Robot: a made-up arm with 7 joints. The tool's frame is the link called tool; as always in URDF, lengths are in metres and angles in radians. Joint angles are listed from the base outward.
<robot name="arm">
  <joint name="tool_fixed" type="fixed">
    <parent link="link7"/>
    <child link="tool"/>
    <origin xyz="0 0 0" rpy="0 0 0"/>
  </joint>
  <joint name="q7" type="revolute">
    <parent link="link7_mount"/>
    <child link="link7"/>
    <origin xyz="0.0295 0.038 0" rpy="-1.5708 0 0"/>
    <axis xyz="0 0 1"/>
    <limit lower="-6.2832" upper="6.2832"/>
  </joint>
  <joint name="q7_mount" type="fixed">
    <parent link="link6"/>
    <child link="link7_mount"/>
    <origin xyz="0.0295 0.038 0" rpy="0 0 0"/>
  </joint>
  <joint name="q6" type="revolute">
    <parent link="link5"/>
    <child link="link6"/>
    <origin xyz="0 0 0" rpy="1.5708 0 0"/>
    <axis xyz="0 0 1"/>
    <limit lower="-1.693" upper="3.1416"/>
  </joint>
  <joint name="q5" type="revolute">
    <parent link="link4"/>
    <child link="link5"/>
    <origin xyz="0.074 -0.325 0" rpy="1.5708 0 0"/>
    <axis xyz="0 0 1"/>
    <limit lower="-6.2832" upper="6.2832"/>
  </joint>
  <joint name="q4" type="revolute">
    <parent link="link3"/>
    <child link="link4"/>
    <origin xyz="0.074 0 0" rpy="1.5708 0 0"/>
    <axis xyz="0 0 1"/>
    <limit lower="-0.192" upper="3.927"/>
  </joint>
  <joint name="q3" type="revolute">
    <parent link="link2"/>
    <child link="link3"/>
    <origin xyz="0 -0.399 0" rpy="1.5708 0 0"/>
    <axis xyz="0 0 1"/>
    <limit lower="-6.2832" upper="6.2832"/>
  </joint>
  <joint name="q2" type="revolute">
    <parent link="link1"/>
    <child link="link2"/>
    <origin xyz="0 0 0" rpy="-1.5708 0 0"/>
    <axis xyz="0 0 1"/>
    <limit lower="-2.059" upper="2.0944"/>
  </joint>
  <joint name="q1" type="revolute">
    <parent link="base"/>
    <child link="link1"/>
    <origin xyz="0 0 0.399" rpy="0 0 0"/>
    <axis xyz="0 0 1"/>
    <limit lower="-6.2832" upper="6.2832"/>
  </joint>
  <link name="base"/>
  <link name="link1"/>
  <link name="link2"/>
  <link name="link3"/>
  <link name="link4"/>
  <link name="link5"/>
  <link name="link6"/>
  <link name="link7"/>
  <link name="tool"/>
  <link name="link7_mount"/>
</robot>
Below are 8 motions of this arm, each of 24 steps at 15 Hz.
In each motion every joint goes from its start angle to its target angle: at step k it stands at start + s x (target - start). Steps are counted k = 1, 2, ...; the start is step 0. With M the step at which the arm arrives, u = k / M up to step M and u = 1 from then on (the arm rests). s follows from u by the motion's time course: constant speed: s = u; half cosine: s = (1 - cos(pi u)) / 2; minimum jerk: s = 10 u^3 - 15 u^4 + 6 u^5.
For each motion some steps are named. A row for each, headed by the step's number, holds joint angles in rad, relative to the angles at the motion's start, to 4 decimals.
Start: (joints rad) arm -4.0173 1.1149 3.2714 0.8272 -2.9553 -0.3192 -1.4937
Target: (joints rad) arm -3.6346 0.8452 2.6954 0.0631 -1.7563 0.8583 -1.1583
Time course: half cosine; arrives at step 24
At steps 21, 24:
21: 0.3681 -0.2594 -0.5541 -0.7350 1.1534 1.1327 0.3226
24: 0.3827 -0.2697 -0.5760 -0.7641 1.1990 1.1775 0.3354

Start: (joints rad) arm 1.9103 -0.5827 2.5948 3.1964 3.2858 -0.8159 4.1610
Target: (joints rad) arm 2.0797 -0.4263 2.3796 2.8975 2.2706 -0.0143 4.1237
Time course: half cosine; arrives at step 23
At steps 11, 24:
11: 0.0789 0.0729 -0.1003 -0.1393 -0.4730 0.3734 -0.0174
24: 0.1694 0.1564 -0.2152 -0.2989 -1.0152 0.8016 -0.0373

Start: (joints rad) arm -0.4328 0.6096 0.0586 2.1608 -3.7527 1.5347 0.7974
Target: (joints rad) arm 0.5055 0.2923 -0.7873 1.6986 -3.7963 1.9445 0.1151
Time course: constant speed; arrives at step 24
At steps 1, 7, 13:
1: 0.0391 -0.0132 -0.0352 -0.0193 -0.0018 0.0171 -0.0284
7: 0.2737 -0.0925 -0.2467 -0.1348 -0.0127 0.1195 -0.1990
13: 0.5082 -0.1719 -0.4582 -0.2504 -0.0236 0.2220 -0.3696

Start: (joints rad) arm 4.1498 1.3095 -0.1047 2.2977 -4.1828 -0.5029 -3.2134
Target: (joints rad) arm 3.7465 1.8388 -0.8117 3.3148 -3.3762 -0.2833 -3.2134
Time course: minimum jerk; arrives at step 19
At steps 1, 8, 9, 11, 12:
1: -0.0005 0.0007 -0.0010 0.0014 0.0011 0.0003 0.0000
8: -0.1429 0.1876 -0.2506 0.3605 0.2859 0.0778 0.0000
9: -0.1818 0.2386 -0.3187 0.4585 0.3636 0.0990 0.0000
11: -0.2604 0.3417 -0.4564 0.6566 0.5207 0.1418 0.0000
12: -0.2967 0.3893 -0.5200 0.7481 0.5933 0.1615 0.0000

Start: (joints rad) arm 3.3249 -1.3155 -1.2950 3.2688 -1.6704 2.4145 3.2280
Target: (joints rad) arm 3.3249 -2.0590 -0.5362 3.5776 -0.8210 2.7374 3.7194
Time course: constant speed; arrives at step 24
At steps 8, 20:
8: 0.0000 -0.2478 0.2529 0.1029 0.2831 0.1076 0.1638
20: 0.0000 -0.6196 0.6323 0.2573 0.7078 0.2691 0.4095

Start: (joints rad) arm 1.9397 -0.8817 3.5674 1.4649 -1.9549 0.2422 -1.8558
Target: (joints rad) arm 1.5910 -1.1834 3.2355 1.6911 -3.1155 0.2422 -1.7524
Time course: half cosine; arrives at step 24
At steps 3, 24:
3: -0.0133 -0.0115 -0.0126 0.0086 -0.0442 0.0000 0.0039
24: -0.3487 -0.3017 -0.3319 0.2262 -1.1606 0.0000 0.1034

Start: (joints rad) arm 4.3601 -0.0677 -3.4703 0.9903 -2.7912 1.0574 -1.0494
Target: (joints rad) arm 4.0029 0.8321 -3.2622 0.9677 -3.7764 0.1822 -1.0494
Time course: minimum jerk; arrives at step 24
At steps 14, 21, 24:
14: -0.2334 0.5879 0.1360 -0.0148 -0.6437 -0.5718 0.0000
21: -0.3515 0.8854 0.2048 -0.0222 -0.9694 -0.8612 0.0000
24: -0.3572 0.8998 0.2081 -0.0226 -0.9852 -0.8752 0.0000

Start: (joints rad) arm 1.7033 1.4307 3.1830 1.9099 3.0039 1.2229 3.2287
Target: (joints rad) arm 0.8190 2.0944 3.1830 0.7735 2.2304 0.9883 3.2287
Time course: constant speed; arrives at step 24
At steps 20, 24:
20: -0.7369 0.5531 0.0000 -0.9470 -0.6446 -0.1955 0.0000
24: -0.8843 0.6637 0.0000 -1.1364 -0.7735 -0.2346 0.0000

